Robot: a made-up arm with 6 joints. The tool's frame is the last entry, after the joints.
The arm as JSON. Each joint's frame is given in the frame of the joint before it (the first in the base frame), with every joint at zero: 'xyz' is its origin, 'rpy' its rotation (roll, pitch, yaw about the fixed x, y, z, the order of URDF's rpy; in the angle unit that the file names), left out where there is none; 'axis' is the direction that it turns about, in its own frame. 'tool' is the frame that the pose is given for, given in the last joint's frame.
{
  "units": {
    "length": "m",
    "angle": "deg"
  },
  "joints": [
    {
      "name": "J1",
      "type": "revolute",
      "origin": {
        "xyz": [
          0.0,
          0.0,
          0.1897
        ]
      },
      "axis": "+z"
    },
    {
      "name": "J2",
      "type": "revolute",
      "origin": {
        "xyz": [
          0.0,
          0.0,
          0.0
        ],
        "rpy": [
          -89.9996,
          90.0,
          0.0
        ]
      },
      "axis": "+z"
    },
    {
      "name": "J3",
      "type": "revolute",
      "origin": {
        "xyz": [
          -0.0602,
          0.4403,
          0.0
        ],
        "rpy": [
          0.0,
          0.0,
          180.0
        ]
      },
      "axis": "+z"
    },
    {
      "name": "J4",
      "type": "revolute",
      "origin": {
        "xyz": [
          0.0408,
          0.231,
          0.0
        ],
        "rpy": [
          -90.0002,
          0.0,
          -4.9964
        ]
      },
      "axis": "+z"
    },
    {
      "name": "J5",
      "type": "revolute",
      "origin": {
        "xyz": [
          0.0,
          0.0,
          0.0
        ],
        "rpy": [
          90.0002,
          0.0,
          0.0
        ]
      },
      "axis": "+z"
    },
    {
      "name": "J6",
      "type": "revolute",
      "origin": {
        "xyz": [
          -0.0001,
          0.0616,
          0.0
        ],
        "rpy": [
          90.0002,
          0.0,
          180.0
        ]
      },
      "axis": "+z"
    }
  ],
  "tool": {
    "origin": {
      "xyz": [
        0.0,
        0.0,
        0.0
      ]
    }
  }
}
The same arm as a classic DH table. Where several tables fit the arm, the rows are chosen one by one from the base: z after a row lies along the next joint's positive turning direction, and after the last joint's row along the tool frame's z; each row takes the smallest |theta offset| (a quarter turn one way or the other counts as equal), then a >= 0, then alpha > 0; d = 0 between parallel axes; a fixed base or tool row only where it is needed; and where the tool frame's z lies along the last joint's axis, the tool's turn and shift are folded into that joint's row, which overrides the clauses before.
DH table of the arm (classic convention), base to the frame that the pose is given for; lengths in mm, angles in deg. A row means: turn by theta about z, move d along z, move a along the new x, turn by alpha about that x. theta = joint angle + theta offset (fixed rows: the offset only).
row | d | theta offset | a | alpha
J1 | 189.7 | 0 | 0 | -90
J2 | 0 | 7.79 | -444.4 | 0
J3 | 0 | 77.22 | -20.5 | 90
J4 | 233.7 | 0 | 0 | -90
J5 | 0 | 0 | 0.1 | 90
J6 | 61.6 | 0 | 0 | 0

